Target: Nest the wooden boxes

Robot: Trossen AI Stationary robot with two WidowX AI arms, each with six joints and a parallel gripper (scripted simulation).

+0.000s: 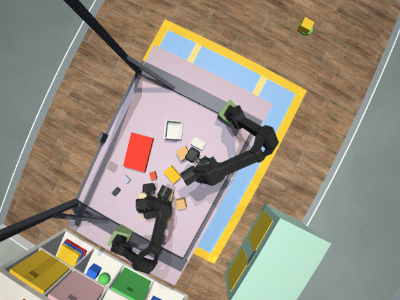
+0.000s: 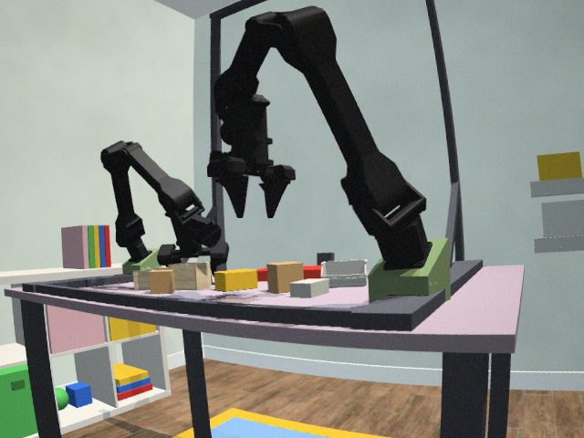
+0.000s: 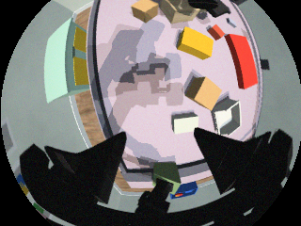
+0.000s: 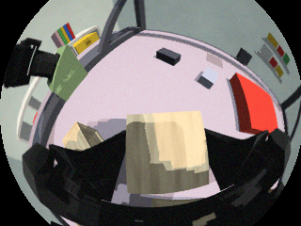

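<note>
The red cube is 120 mm to the left of my right hand, 50 mm behind it and 30 mm below it. Round my right hand: tan box 160 mm ahead, 110 mm to the left, 20 mm below; then flat red slab 200 mm behind, 160 mm to the left, 30 mm below; then white tray 390 mm to the left, 130 mm behind, 20 mm below.
</note>
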